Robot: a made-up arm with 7 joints.
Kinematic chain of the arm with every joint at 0, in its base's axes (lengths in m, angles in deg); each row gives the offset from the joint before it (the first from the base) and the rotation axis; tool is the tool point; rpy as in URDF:
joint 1: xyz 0 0 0.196 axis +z
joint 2: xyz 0 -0.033 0.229 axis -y
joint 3: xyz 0 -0.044 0.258 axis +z
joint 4: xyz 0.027 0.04 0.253 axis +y
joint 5: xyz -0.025 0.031 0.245 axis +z
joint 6: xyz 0 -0.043 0.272 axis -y
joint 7: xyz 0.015 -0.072 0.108 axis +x
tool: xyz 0 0 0 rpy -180 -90 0
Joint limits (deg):
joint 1: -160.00..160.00
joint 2: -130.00..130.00
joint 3: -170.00..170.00
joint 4: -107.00..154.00
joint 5: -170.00..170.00
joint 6: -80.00..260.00
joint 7: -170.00..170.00
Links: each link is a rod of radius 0.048 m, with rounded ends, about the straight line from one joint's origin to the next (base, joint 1, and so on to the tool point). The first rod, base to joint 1, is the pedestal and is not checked.
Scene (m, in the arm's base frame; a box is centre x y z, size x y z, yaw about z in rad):
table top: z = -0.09
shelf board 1: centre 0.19 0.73 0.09 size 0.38 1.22 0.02 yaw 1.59
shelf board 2: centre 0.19 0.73 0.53 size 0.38 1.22 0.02 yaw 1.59
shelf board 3: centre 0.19 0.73 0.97 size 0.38 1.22 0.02 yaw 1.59
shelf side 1: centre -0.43 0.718 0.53 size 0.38 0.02 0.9 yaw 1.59
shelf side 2: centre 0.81 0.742 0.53 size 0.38 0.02 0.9 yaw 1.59
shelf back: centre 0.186 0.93 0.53 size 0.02 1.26 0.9 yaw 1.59
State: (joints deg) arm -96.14 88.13 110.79 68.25 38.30 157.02 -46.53
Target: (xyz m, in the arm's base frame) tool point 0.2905 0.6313 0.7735
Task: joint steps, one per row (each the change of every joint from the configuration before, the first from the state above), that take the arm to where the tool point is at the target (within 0.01 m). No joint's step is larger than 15 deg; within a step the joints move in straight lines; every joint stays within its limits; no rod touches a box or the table.
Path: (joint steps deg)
1: -12.39 -0.58 -6.65 4.36 14.22 1.23 -7.11
2: -12.40 -0.57 -6.65 4.37 14.21 1.23 -7.11
3: -12.39 -0.58 -6.65 4.36 14.22 1.23 -7.10
4: -12.39 -0.58 -6.65 4.36 14.22 1.23 -7.11
5: 7.44 -5.16 0.54 -2.24 -12.67 -1.35 3.53
6: 7.44 -5.16 0.53 -2.23 -12.67 -1.34 3.54
7: 7.44 -5.16 0.53 -2.24 -12.67 -1.35 3.53
8: 7.45 -5.17 0.53 -2.24 -12.67 -1.35 3.54
9: 7.44 -5.16 0.53 -2.24 -12.67 -1.35 3.53
10: 7.44 -5.16 0.53 -2.24 -12.68 -1.34 3.54
11: 7.45 3.54 3.82 -4.31 8.54 1.07 3.61
12: 7.44 3.53 3.82 -4.32 8.53 1.07 3.61

